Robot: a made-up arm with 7 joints. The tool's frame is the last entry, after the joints.
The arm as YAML. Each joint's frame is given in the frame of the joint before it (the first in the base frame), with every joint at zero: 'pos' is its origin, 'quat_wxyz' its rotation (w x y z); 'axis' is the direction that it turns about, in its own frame. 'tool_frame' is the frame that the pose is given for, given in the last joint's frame.
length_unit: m
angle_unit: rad
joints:
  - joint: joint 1
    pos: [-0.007, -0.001, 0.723]
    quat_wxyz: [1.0, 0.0, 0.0, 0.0]
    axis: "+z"
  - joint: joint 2
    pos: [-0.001, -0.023, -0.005]
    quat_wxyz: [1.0, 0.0, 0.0, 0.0]
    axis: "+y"
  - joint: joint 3
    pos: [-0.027, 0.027, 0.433]
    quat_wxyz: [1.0, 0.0, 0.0, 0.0]
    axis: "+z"
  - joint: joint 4
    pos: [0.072, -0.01, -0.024]
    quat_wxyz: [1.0, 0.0, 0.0, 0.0]
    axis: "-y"
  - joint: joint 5
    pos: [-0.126, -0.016, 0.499]
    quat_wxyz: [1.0, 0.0, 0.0, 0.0]
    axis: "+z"
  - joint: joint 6
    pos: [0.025, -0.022, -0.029]
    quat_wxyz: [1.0, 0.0, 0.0, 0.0]
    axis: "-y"
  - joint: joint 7
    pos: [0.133, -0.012, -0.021]
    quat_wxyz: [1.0, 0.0, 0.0, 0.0]
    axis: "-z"
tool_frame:
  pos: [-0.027, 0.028, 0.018]
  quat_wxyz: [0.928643, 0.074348, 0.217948, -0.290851]
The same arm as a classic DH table. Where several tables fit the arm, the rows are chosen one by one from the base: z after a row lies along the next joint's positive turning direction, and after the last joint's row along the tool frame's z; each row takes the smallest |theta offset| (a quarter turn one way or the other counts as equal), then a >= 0, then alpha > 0; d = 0 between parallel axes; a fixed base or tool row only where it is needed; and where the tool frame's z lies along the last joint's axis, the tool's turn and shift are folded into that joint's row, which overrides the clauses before.
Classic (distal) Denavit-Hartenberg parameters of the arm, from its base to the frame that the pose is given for. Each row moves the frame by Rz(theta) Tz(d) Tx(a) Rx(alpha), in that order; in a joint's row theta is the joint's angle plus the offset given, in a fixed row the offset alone. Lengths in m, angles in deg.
base (fixed): a -0.0071, alpha 0, d 0, theta0 8.13
joint 1: a -0.001, alpha -90, d 0.718, theta0 -8.13
joint 2: a -0.027, alpha 90, d 0.004, theta0 0
joint 3: a 0.072, alpha 90, d 0.409, theta0 0
joint 4: a -0.126, alpha -90, d 0.026, theta0 0
joint 5: a 0.025, alpha 90, d 0.47, theta0 0
joint 6: a 0.133, alpha 90, d 0.034, theta0 0
joint 7: a 0.0066, alpha -153.37, d -0.0734, theta0 -53.77
tool (fixed): a 0, alpha 0, d -0.0855, theta0 -88.55

